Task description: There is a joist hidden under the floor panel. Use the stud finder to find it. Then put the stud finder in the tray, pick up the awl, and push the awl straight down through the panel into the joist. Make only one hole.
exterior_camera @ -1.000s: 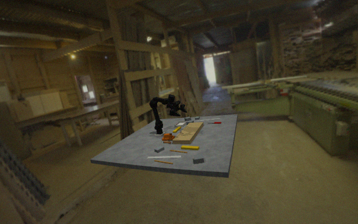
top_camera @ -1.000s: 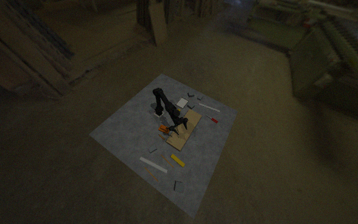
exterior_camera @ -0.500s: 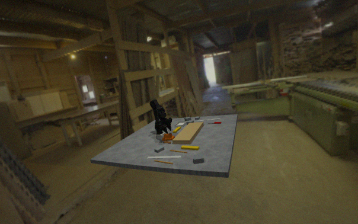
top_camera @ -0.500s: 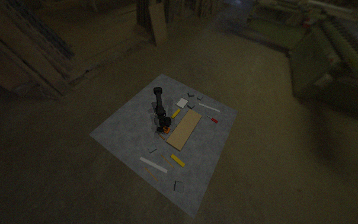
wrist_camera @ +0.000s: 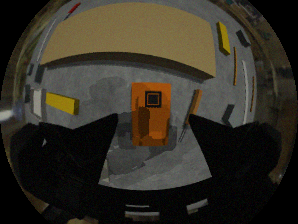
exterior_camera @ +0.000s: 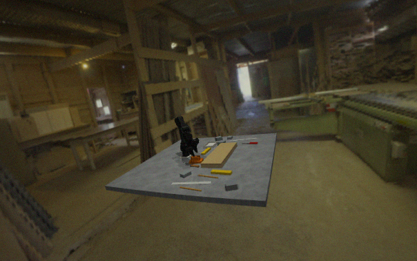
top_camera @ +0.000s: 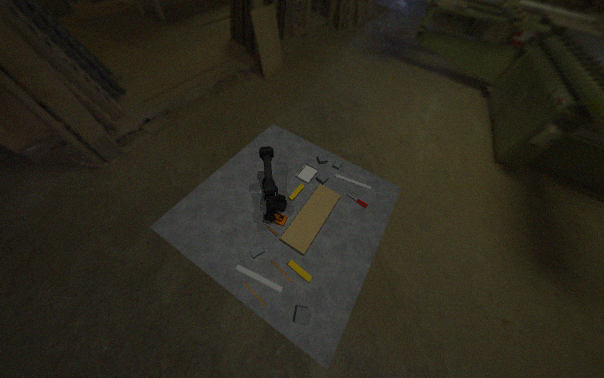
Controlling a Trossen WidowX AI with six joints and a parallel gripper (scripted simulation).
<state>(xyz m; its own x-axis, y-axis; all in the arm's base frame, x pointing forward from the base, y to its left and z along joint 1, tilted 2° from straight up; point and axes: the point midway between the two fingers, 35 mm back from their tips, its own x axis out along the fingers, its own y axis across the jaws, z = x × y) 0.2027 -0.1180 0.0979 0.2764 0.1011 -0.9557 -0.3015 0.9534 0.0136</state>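
Now: gripper tip 1 cm short of the orange stud finder and 3 cm above it. Also, from my gripper tip: white tray (11 cm behind, 44 cm to the left, 6 cm below).
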